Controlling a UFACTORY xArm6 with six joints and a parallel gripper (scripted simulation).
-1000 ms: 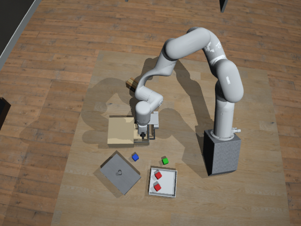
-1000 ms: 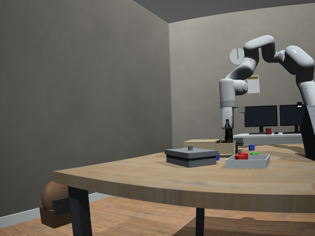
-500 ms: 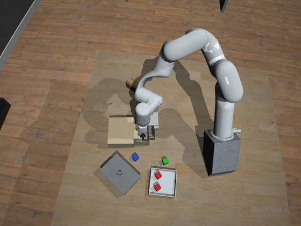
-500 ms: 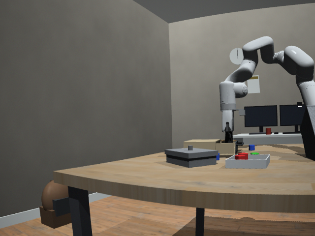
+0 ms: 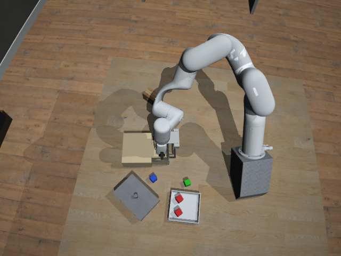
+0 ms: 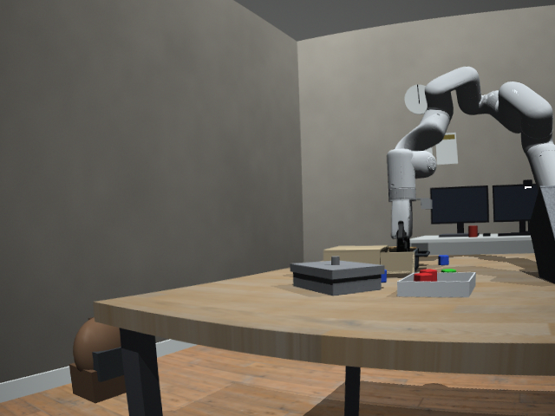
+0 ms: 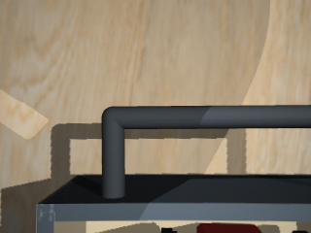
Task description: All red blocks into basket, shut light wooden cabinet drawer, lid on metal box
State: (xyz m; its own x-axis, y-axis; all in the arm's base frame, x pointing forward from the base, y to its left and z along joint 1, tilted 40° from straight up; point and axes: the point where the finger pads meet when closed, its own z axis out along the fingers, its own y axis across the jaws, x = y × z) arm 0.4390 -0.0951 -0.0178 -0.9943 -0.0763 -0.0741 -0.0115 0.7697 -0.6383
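Now: the drawer 20 mm ahead of my hand and 10 mm below it. Also, from my hand: light wooden cabinet 70 mm ahead, 10 mm below; then grey lid 240 mm to the left, 120 mm ahead; then green block 170 mm to the left, 130 mm behind, 30 mm below.
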